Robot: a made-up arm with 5 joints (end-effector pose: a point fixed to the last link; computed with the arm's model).
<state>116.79 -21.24 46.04 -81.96 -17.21</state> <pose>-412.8 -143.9 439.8 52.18 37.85 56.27</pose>
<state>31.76 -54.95 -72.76 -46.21 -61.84</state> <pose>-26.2 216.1 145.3 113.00 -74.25 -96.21</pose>
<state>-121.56 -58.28 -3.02 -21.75 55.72</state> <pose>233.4 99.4 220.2 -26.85 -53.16 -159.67</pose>
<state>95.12 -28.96 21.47 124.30 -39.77</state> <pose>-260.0 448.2 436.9 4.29 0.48 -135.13</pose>
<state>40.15 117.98 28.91 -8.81 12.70</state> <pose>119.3 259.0 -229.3 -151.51 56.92 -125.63</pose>
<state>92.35 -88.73 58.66 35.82 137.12</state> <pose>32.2 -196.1 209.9 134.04 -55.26 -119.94</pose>
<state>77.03 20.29 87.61 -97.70 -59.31</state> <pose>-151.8 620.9 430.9 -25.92 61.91 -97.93</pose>
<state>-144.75 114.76 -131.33 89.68 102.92</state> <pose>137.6 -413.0 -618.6 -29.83 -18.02 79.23</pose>
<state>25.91 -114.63 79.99 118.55 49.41</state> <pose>-495.2 -83.1 423.4 -146.27 52.65 -168.67</pose>
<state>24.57 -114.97 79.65 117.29 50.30</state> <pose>-492.5 -72.9 421.1 -147.33 51.69 -170.36</pose>
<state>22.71 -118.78 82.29 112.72 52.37</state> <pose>-492.3 -66.0 389.0 -148.28 51.13 -168.66</pose>
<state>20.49 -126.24 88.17 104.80 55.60</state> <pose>-491.3 -54.8 326.3 -147.32 51.01 -162.32</pose>
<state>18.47 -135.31 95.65 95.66 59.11</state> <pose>-485.1 -31.3 252.0 -142.77 50.66 -152.64</pose>
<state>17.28 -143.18 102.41 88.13 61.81</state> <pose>-476.2 -3.8 189.3 -136.41 49.63 -143.35</pose>
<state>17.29 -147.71 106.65 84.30 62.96</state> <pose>-472.3 10.8 153.7 -131.37 48.84 -137.04</pose>
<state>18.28 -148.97 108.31 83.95 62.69</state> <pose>-475.6 7.7 143.4 -128.47 48.99 -133.29</pose>
